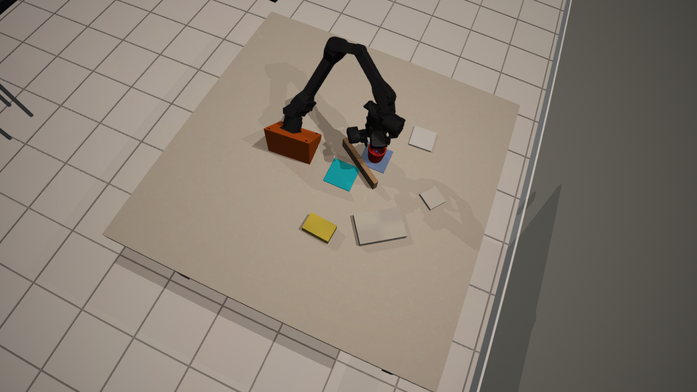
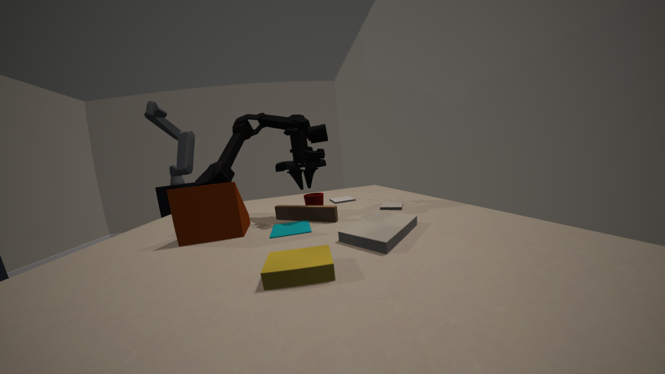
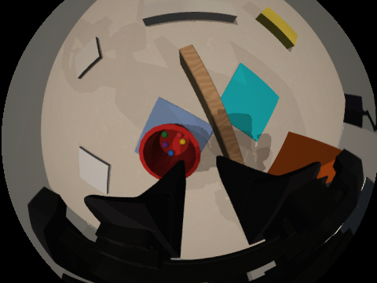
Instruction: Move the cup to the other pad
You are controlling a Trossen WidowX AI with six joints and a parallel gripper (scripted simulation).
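The red cup is 6 cm below my gripper tip, 3 cm ahead of it and 2 cm to the left of it. From my gripper tip the other things lie so: teal pad: 12 cm to the right, 11 cm below, 5 cm behind; then wooden bar: 9 cm below, 5 cm to the right, 1 cm behind; then blue-grey pad: 11 cm below, 3 cm ahead, 2 cm to the left.
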